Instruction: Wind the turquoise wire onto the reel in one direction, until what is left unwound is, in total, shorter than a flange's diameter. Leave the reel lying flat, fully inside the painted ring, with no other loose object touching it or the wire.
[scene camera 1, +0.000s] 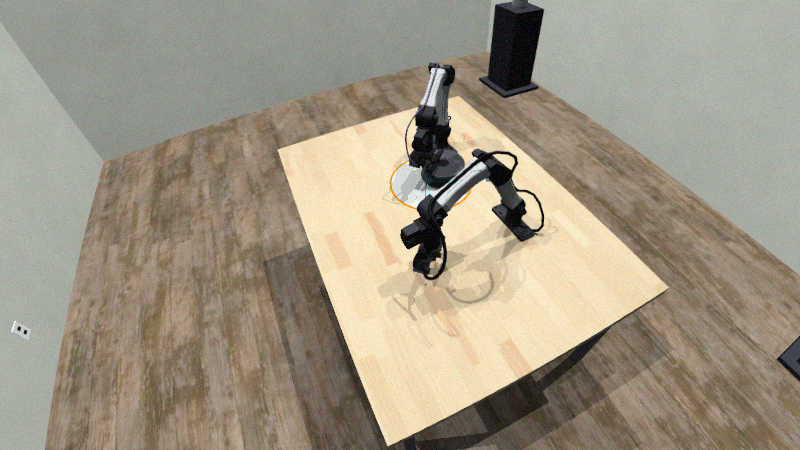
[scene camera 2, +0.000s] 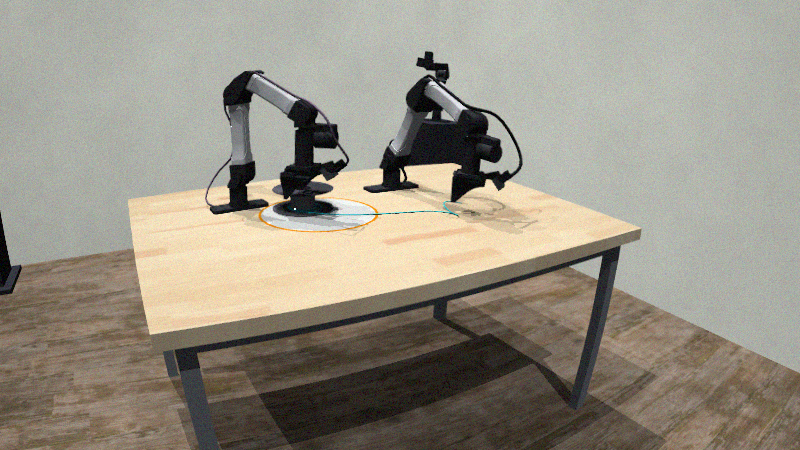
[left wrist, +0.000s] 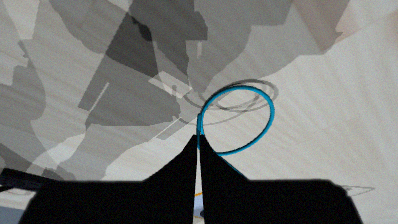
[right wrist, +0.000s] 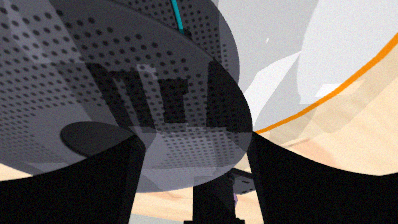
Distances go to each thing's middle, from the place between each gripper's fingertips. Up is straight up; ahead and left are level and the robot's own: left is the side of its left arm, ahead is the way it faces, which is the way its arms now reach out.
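Scene:
Dark reel (scene camera 2: 299, 200): my right hand is 30 mm above it, 50 mm to the right of it and 40 mm past it.
Relative to my left hand (scene camera 2: 452, 202), the dark reel is 10 mm below, 390 mm to the right and 250 mm behind.

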